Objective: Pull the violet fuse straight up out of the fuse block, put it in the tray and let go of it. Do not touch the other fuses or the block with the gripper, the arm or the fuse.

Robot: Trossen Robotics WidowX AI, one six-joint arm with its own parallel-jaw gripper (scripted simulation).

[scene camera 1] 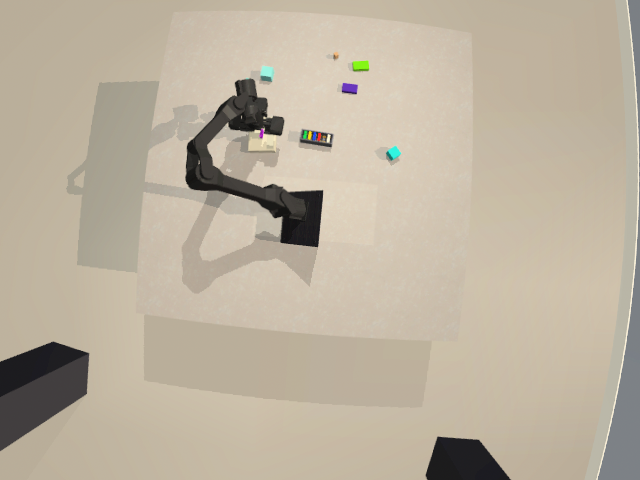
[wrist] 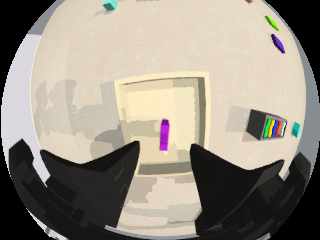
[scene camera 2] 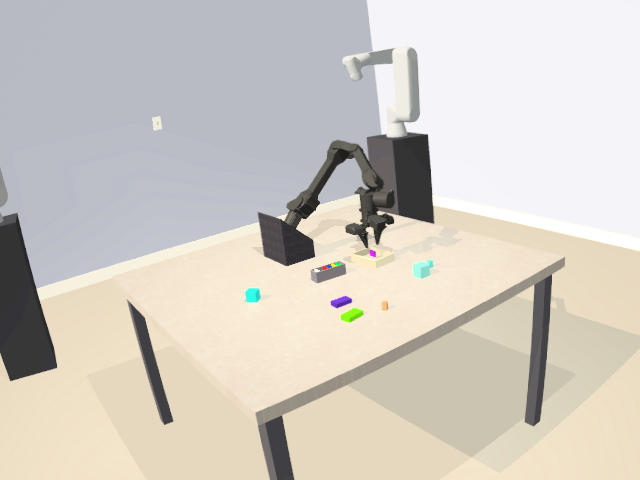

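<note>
Looking at the scene, I find my gripper [scene camera 2: 372, 246] [scene camera 1: 260, 131] [wrist: 165, 147] in the wrist view, and in scene camera 1 and scene camera 2 as well. I also see a tray [wrist: 142, 101].
</note>
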